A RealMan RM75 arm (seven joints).
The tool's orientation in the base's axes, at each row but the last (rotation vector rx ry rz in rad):
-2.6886 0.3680 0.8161
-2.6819 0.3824 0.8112
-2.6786 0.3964 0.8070
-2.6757 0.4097 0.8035
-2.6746 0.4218 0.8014
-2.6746 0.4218 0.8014
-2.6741 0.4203 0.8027
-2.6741 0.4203 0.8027
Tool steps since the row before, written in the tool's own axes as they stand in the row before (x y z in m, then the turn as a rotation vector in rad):
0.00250 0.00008 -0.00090 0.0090 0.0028 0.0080
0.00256 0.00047 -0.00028 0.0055 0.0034 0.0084
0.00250 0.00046 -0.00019 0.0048 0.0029 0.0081
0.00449 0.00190 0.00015 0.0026 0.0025 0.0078
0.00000 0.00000 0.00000 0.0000 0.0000 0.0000
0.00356 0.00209 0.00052 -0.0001 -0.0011 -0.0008
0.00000 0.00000 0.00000 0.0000 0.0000 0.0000
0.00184 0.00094 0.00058 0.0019 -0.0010 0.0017
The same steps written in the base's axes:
0.00243 -0.00078 -0.00074 0.0024 -0.0011 -0.0121
0.00204 -0.00095 -0.00135 -0.0008 -0.0009 -0.0105
0.00194 -0.00092 -0.00138 -0.0011 -0.0004 -0.0098
0.00285 -0.00247 -0.00309 -0.0026 0.0002 -0.0082
0.00000 0.00000 0.00000 0.0000 0.0000 0.0000
0.00184 -0.00236 -0.00289 0.0007 0.0007 0.0009
0.00000 0.00000 0.00000 0.0000 0.0000 0.0000
0.00085 -0.00097 -0.00171 0.0011 0.0012 -0.0022

